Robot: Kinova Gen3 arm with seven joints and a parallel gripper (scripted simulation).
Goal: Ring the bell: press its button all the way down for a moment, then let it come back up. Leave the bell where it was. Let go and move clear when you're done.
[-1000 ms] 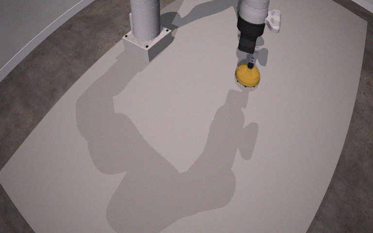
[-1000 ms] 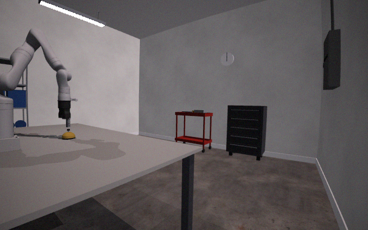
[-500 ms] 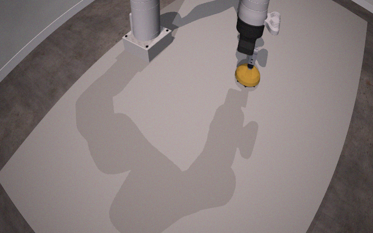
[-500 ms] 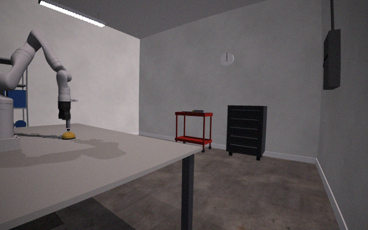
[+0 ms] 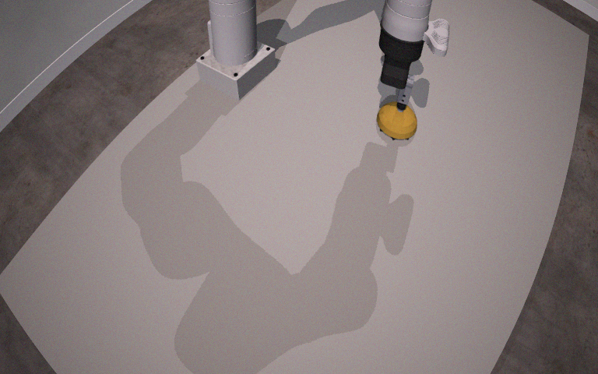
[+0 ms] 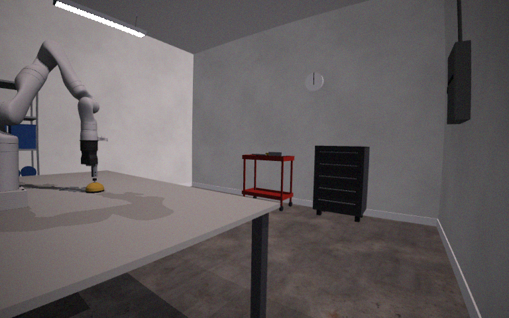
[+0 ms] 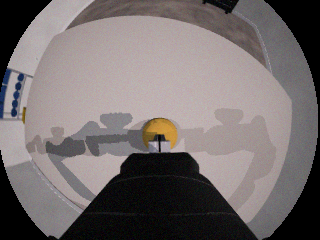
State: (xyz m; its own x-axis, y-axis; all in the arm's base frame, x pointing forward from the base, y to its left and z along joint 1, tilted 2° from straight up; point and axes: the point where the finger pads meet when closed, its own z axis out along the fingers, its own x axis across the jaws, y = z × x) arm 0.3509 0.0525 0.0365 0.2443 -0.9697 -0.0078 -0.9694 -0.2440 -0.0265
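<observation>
Now: the black button 4 cm below my hand. Also, from my hand: yellow dome bell 5 cm below.
</observation>
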